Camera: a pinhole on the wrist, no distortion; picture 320 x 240 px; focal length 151.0 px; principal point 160.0 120.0 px. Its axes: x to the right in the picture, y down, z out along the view. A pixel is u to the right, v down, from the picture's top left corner.
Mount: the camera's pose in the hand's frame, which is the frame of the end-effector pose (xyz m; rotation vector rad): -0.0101 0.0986 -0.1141 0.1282 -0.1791 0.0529
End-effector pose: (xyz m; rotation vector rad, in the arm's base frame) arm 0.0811 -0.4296 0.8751 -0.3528 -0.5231 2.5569
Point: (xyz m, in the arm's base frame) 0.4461 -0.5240 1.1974
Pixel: 32.7 27.8
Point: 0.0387 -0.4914 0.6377
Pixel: behind the camera
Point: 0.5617 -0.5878 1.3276
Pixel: 25.6 40.7
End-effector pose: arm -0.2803 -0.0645 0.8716 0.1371 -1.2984 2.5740
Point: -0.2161 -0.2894 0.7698
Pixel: 117.7 201.5
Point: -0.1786 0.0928 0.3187
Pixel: behind the camera
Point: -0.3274 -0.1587 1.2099
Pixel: 220.5 26.2
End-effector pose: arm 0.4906 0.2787 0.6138 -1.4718 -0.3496 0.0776
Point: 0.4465 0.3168 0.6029
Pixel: 162.1 60.5
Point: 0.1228 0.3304 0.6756
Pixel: 42.9 51.0
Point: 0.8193 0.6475 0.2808
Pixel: outside the picture
